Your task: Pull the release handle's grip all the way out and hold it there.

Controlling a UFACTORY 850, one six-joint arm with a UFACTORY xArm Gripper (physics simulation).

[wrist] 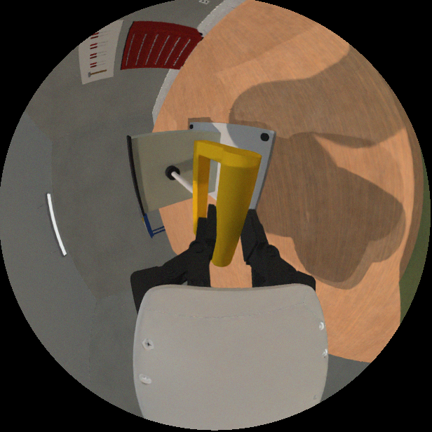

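The release handle's yellow grip (235, 200) is a thick bar with a thinner side frame, in the middle of the wrist view. My gripper (228, 218) is shut on the thick bar, with one black finger on each side of it; the left finger passes through the opening of the grip. A pale rod (182, 183) runs from a black round collar (172, 172) on the beige upright panel (155, 175) to behind the grip. A length of rod shows between the collar and the grip. Where the rod joins the grip is hidden.
The panel stands on a grey base plate (264, 150) with dark bolts, on the wooden table top (310, 65). A red slotted panel (160, 46) and a white tool chart (100, 52) show at the upper left. A small blue object (149, 227) shows beyond the panel's lower edge.
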